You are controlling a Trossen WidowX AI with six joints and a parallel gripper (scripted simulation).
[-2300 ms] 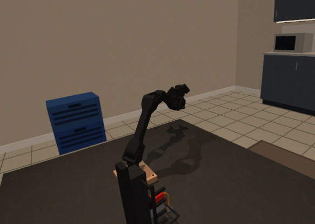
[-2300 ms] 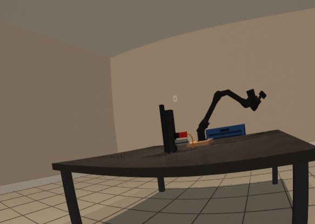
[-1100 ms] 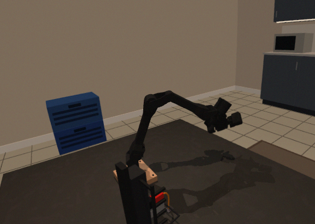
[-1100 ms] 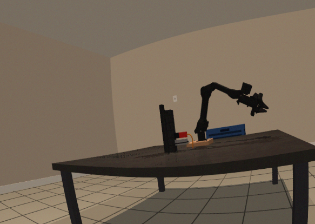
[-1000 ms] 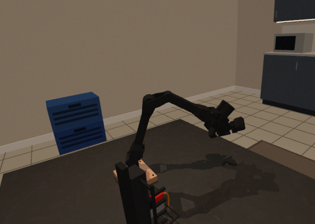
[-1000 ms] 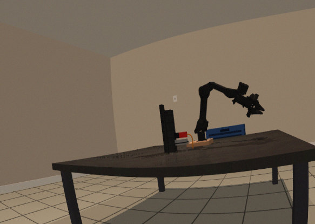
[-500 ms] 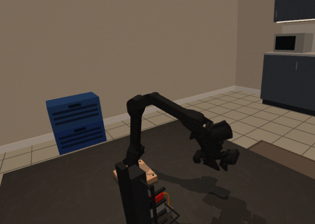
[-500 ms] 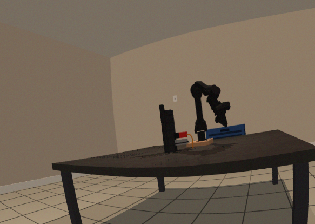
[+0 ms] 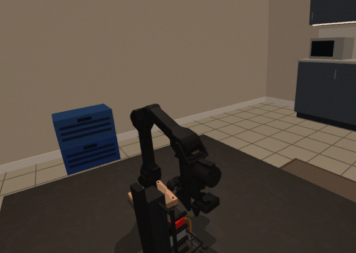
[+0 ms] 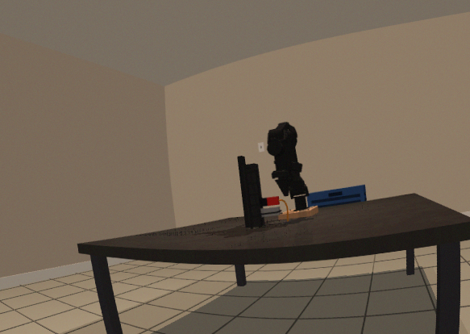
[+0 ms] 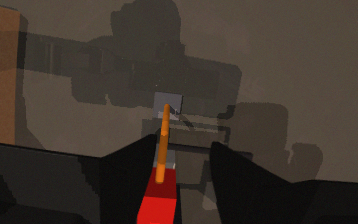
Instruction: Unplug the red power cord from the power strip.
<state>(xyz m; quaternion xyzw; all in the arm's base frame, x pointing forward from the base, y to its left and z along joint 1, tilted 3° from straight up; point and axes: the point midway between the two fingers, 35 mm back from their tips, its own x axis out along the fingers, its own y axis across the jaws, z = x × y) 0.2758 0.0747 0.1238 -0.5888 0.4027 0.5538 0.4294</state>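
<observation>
The red plug lies 80 mm to the right of my gripper tip and 20 mm ahead of it. The rest, counted from my gripper tip: black stand: 170 mm to the right, 40 mm ahead, 40 mm above.
</observation>
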